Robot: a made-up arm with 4 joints. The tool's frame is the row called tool. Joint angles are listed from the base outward.
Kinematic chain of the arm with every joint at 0, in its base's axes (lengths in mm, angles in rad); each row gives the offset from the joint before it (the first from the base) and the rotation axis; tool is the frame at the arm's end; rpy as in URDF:
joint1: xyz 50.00 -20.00 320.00 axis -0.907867 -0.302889 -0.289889
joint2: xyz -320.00 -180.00 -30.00 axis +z
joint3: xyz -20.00 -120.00 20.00 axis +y
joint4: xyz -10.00 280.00 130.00 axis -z
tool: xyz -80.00 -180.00 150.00 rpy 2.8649 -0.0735 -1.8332
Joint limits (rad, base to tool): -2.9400..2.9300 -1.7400..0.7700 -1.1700..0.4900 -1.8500..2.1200
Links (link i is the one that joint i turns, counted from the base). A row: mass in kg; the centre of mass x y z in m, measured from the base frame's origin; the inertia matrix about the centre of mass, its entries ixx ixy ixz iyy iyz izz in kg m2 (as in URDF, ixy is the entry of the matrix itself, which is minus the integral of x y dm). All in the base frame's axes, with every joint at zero. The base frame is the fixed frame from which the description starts. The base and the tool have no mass.
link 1: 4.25; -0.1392 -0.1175 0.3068; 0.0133 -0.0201 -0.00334 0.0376 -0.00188 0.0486
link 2: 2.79; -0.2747 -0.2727 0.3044; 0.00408 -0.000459 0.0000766 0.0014 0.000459 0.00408
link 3: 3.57; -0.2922 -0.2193 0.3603; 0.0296 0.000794 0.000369 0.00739 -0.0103 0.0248
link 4: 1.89; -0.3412 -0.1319 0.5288; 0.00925 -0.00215 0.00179 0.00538 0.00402 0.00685
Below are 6 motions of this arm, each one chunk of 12 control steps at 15 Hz.
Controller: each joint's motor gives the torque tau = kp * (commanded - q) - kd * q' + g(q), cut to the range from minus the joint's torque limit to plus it. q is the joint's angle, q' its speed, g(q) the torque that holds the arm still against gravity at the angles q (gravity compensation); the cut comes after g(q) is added. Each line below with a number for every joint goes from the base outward.
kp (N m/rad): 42 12 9 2.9
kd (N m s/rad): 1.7 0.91 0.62 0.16
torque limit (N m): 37 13 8.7 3.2
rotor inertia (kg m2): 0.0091 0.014 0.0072 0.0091
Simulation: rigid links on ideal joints. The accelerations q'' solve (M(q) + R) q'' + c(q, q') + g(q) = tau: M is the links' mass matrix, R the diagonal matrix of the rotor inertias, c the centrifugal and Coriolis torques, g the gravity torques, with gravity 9.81 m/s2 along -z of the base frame. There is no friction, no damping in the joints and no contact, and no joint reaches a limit. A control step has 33 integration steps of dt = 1/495 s. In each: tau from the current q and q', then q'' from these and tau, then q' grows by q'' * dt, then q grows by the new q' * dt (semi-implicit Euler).
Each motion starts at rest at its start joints. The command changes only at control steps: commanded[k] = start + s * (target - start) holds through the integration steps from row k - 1 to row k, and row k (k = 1, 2, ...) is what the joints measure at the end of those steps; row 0 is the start. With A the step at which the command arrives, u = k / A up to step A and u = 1 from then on. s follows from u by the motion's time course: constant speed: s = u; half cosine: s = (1 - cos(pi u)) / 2; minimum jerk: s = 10 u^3 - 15 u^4 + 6 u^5; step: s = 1 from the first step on.
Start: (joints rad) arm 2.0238 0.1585 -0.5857 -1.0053
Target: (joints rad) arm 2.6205 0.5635 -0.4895 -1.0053
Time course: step
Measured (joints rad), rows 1 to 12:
1: 2.1967 0.3993 -0.4626 -0.8424
2: 2.4718 0.6617 -0.4439 -0.7783
3: 2.6917 0.7099 -0.5223 -0.8951
4: 2.7950 0.6033 -0.5655 -1.0757
5: 2.8057 0.4716 -0.5567 -1.2517
6: 2.7697 0.4060 -0.4998 -1.3639
7: 2.7133 0.4164 -0.4156 -1.3768
8: 2.6509 0.4649 -0.3469 -1.2970
9: 2.5975 0.5158 -0.3273 -1.1681
10: 2.5658 0.5566 -0.3642 -1.0396
11: 2.5598 0.5886 -0.4406 -0.9396
12: 2.5733 0.6101 -0.5253 -0.8718

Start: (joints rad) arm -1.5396 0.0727 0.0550 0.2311
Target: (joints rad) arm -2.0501 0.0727 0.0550 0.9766
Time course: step
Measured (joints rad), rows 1 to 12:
1: -1.6831 0.0030 0.0543 0.5472
2: -1.9531 -0.0339 -0.0115 1.0819
3: -2.1347 0.0416 -0.0239 1.3888
4: -2.1914 0.1309 0.0480 1.3004
5: -2.1734 0.1759 0.0875 0.9777
6: -2.1319 0.1848 0.0692 0.6729
7: -2.0986 0.1723 0.0531 0.5524
8: -2.0795 0.1449 0.0624 0.6273
9: -2.0679 0.1115 0.0708 0.8006
10: -2.0542 0.0823 0.0647 0.9765
11: -2.0350 0.0600 0.0515 1.0997
12: -2.0156 0.0422 0.0401 1.1557

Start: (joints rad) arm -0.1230 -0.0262 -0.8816 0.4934
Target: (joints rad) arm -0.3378 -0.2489 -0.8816 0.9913
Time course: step
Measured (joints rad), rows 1 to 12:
1: -0.2147 -0.0888 -0.9056 0.6063
2: -0.3531 -0.1618 -0.9402 0.8465
3: -0.4155 -0.1907 -0.9372 1.0556
4: -0.3982 -0.2050 -0.8879 1.1424
5: -0.3544 -0.2316 -0.8354 1.1192
6: -0.3243 -0.2719 -0.8173 1.0570
7: -0.3158 -0.3078 -0.8317 1.0168
8: -0.3194 -0.3237 -0.8580 1.0157
9: -0.3247 -0.3185 -0.8813 1.0362
10: -0.3280 -0.3009 -0.8964 1.0525
11: -0.3299 -0.2801 -0.9037 1.0497
12: -0.3321 -0.2612 -0.9050 1.0282

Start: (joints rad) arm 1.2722 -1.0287 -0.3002 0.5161
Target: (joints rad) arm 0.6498 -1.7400 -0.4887 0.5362
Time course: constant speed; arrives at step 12
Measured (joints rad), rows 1 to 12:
1: 1.2465 -1.0481 -0.3313 0.5147
2: 1.1955 -1.0850 -0.3770 0.5222
3: 1.1376 -1.1311 -0.4078 0.5362
4: 1.0808 -1.1867 -0.4185 0.5463
5: 1.0255 -1.2520 -0.4161 0.5475
6: 0.9701 -1.3239 -0.4084 0.5424
7: 0.9141 -1.3976 -0.4008 0.5352
8: 0.8582 -1.4690 -0.3967 0.5285
9: 0.8035 -1.5361 -0.3985 0.5229
10: 0.7506 -1.5984 -0.4075 0.5186
11: 0.6996 -1.6567 -0.4234 0.5161
12: 0.6499 -1.7120 -0.4450 0.5164

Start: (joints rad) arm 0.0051 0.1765 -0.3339 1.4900
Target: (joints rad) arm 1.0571 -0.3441 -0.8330 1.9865
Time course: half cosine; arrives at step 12
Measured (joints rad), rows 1 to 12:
1: 0.0092 0.1779 -0.3328 1.4871
2: 0.0285 0.1820 -0.3305 1.4748
3: 0.0757 0.1860 -0.3328 1.4511
4: 0.1578 0.1831 -0.3496 1.4276
5: 0.2752 0.1665 -0.3873 1.4284
6: 0.4218 0.1320 -0.4459 1.4803
7: 0.5866 0.0766 -0.5219 1.5970
8: 0.7565 -0.0025 -0.6127 1.7648
9: 0.9178 -0.1088 -0.7132 1.9393
10: 1.0554 -0.2401 -0.8126 2.0634
11: 1.1525 -0.3831 -0.9017 2.1057
12: 1.1967 -0.5147 -0.9776 2.0810

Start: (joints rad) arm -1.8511 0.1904 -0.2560 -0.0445
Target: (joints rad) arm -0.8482 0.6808 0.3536 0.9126
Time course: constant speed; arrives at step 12
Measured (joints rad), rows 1 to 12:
1: -1.8287 0.2232 -0.2323 -0.0207
2: -1.7687 0.2890 -0.1858 0.0252
3: -1.6794 0.3547 -0.1340 0.0826
4: -1.5739 0.3999 -0.0824 0.1577
5: -1.4638 0.4240 -0.0298 0.2576
6: -1.3572 0.4379 0.0233 0.3791
7: -1.2585 0.4533 0.0752 0.5094
8: -1.1682 0.4773 0.1253 0.6329
9: -1.0848 0.5117 0.1741 0.7365
10: -1.0063 0.5544 0.2228 0.8148
11: -0.9305 0.6021 0.2720 0.8706
12: -0.8558 0.6514 0.3215 0.9135

